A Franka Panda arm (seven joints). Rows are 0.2 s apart.
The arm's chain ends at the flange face. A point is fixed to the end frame.
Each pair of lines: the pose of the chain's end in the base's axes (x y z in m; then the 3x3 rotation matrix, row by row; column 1 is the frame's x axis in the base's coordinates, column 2 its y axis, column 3 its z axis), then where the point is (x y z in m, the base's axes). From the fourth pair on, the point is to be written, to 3 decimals.
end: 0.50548 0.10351 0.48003; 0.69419 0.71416 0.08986; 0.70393 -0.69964 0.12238; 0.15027 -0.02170 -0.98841
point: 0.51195 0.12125 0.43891
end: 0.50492 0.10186 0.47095; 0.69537 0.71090 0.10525; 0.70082 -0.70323 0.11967; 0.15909 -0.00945 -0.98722
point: 0.51209 0.11947 0.42989
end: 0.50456 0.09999 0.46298; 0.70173 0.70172 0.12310; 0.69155 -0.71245 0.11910; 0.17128 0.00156 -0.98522
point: 0.51264 0.11754 0.42206
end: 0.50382 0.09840 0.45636; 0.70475 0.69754 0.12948; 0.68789 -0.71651 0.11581; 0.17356 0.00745 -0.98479
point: 0.512 0.116 0.415
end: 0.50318 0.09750 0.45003; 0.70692 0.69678 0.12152; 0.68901 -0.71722 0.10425; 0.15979 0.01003 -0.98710
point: 0.511 0.114 0.409
